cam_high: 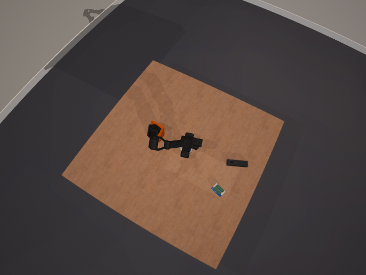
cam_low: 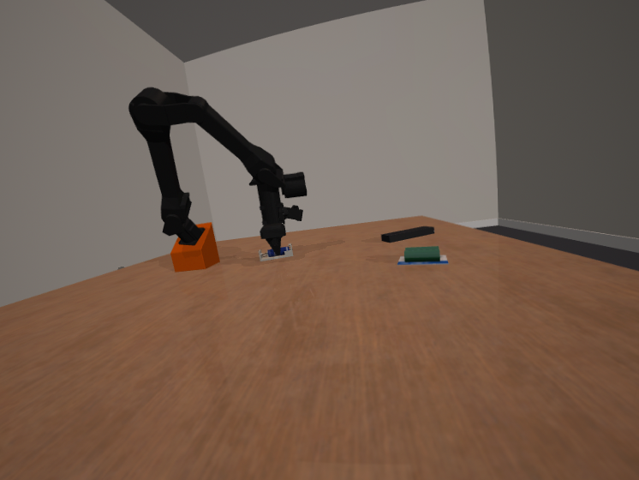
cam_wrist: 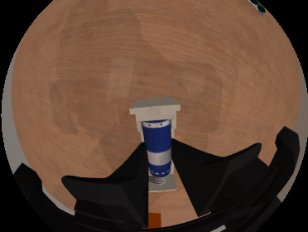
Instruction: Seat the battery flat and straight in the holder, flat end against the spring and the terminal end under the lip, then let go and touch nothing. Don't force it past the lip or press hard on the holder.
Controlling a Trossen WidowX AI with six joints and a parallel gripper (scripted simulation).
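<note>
Right now my gripper tip is 1 cm below the battery. The rest, counted from my gripper tip: black bar (37 cm ahead, 14 cm to the left, 1 cm above); white card (37 cm ahead, 11 cm to the right).
</note>
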